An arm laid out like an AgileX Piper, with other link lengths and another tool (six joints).
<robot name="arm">
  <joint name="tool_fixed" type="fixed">
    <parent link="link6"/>
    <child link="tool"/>
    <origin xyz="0.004 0.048 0.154" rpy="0.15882 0 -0.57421"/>
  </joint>
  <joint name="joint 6" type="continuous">
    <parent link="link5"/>
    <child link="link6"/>
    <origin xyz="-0.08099 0 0" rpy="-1.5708 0 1.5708"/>
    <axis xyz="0 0 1"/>
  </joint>
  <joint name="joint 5" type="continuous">
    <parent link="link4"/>
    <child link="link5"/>
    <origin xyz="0 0 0" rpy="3.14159 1.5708 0"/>
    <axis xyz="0 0 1"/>
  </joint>
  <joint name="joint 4" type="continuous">
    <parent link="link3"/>
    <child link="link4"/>
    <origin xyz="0.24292 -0.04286 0" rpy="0.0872 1.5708 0"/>
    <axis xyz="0 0 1"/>
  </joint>
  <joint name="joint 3" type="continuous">
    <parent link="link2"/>
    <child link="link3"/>
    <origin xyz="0.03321 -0.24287 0" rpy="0 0 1.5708"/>
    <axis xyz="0 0 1"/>
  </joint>
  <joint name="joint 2" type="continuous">
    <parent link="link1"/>
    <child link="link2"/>
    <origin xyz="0 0 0" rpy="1.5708 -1.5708 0"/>
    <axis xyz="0 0 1"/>
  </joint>
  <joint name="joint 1" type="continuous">
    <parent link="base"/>
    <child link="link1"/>
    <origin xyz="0 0 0.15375" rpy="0 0 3.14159"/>
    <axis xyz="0 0 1"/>
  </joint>
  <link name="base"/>
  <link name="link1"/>
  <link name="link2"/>
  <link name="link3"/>
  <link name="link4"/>
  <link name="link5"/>
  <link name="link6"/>
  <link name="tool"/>
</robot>
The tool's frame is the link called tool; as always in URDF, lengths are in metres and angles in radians. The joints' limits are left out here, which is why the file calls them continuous.
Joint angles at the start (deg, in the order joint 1, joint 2, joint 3, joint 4, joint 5, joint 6): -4.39, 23.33, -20.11, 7.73, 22.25, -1.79
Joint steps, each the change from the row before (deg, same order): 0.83, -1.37, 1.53, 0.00, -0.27, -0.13; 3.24, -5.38, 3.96, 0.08, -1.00, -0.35; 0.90, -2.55, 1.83, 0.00, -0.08, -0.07; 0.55, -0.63, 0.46, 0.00, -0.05, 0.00; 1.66, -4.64, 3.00, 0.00, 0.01, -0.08; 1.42, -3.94, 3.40, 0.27, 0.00, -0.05; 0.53, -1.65, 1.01, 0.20, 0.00, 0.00; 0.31, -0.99, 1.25, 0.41, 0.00, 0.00; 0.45, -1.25, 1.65, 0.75, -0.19, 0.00
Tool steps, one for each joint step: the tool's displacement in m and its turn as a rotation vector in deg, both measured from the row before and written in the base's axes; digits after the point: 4 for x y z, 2 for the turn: -0.0019, 0.0037, -0.0052, -0.13, -0.11, 0.84; -0.0054, 0.0140, -0.0048, -0.33, -2.42, 3.22; -0.0032, 0.0038, -0.0038, -0.06, -0.80, 0.91; -0.0005, 0.0023, -0.0009, 0.00, -0.22, 0.54; -0.0049, 0.0068, -0.0053, -0.02, -1.64, 1.68; -0.0035, 0.0060, -0.0120, 0.25, -0.53, 1.46; -0.0012, 0.0024, -0.0018, 0.25, -0.62, 0.55; -0.0007, 0.0018, -0.0066, 0.38, 0.29, 0.36; -0.0007, 0.0027, -0.0083, 0.73, 0.28, 0.50
